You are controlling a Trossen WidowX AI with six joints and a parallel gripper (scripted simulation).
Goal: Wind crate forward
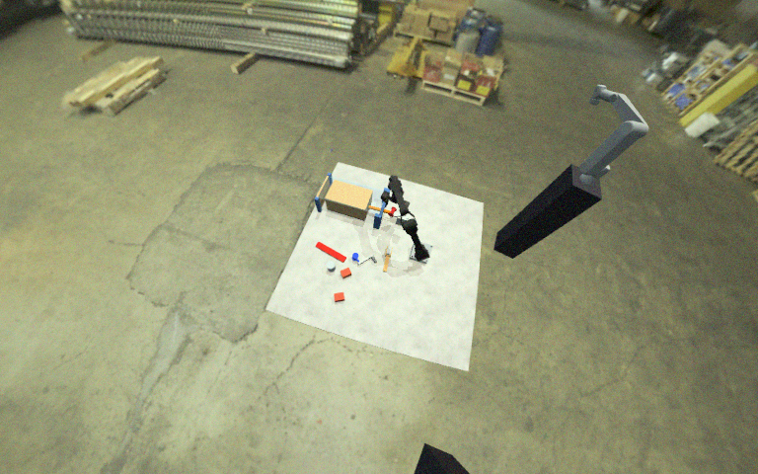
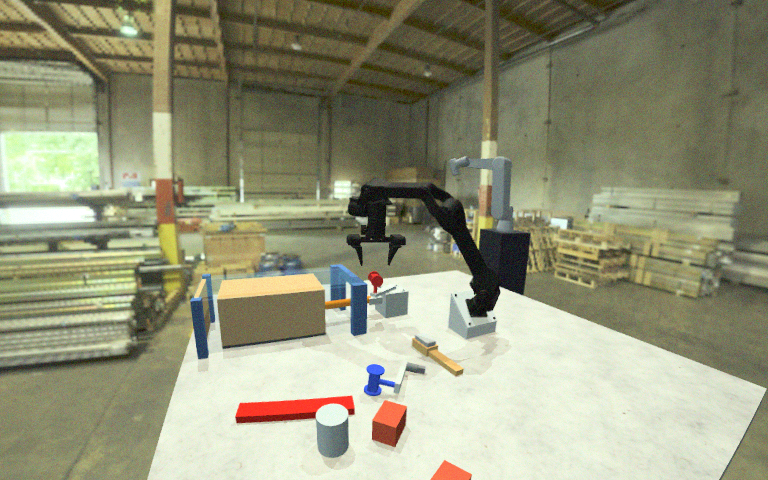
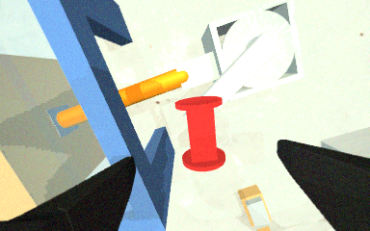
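Now: the red knob 6 cm below my gripper tip. Also, from my gripper tip: red-knobbed winch handle 9 cm below, 3 cm behind, 2 cm to the right; then blue frame 9 cm below, 8 cm ahead, 3 cm to the right; then grey winch 16 cm below, 9 cm behind, 7 cm to the right.
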